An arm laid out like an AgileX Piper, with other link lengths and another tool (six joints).
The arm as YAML. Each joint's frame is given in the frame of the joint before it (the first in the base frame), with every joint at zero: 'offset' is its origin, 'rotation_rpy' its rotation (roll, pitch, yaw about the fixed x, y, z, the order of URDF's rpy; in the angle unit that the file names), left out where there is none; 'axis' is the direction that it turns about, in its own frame. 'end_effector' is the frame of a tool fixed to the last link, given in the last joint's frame.
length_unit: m
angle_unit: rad
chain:
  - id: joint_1
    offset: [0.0, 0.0, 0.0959]
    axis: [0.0, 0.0, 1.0]
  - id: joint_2
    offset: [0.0, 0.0, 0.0]
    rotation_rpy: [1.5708, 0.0, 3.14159]
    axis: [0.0, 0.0, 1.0]
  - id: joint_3
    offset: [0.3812, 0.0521, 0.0]
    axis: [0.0, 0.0, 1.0]
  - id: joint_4
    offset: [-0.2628, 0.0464, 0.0]
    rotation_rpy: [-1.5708, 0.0, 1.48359]
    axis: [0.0, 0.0, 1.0]
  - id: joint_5
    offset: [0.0, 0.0, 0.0]
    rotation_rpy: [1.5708, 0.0, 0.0]
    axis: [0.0, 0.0, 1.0]
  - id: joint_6
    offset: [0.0, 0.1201, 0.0]
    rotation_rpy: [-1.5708, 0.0, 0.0]
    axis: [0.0, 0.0, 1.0]
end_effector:
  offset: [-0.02, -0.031, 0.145]
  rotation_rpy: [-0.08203, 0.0, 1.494]
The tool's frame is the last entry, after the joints.
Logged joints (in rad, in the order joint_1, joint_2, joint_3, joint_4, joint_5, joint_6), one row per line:
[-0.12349 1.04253 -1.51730 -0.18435 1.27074 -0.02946]
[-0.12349 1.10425 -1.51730 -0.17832 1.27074 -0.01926]
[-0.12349 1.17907 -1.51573 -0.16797 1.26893 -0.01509]
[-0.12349 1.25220 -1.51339 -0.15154 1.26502 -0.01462]
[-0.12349 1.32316 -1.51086 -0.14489 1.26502 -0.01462]
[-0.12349 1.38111 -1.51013 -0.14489 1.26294 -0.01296]
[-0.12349 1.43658 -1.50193 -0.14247 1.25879 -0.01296]
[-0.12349 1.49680 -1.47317 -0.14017 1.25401 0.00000]
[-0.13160 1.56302 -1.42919 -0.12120 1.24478 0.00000]
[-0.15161 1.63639 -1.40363 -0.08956 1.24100 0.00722]
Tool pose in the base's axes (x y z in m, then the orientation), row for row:
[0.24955 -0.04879 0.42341 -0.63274 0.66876 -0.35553 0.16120]
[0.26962 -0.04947 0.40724 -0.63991 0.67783 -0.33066 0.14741]
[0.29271 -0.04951 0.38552 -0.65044 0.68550 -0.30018 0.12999]
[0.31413 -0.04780 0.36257 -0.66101 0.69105 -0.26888 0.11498]
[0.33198 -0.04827 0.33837 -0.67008 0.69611 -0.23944 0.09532]
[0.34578 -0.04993 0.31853 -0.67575 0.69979 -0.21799 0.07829]
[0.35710 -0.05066 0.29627 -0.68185 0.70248 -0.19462 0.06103]
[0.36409 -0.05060 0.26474 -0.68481 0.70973 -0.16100 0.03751]
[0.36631 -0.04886 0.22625 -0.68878 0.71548 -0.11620 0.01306]
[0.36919 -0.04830 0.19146 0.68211 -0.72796 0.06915 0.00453]
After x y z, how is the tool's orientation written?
As a quaternion, x y z w.
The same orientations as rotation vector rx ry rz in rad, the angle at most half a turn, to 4 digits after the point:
[-1.8066 1.9094 -1.0151]
[-1.8411 1.9502 -0.9513]
[-1.8899 1.9918 -0.8722]
[-1.9371 2.0252 -0.7880]
[-1.9862 2.0634 -0.7097]
[-2.0232 2.0952 -0.6527]
[-2.0627 2.1251 -0.5887]
[-2.1015 2.1779 -0.4941]
[-2.1461 2.2292 -0.3620]
[2.1368 -2.2804 0.2166]

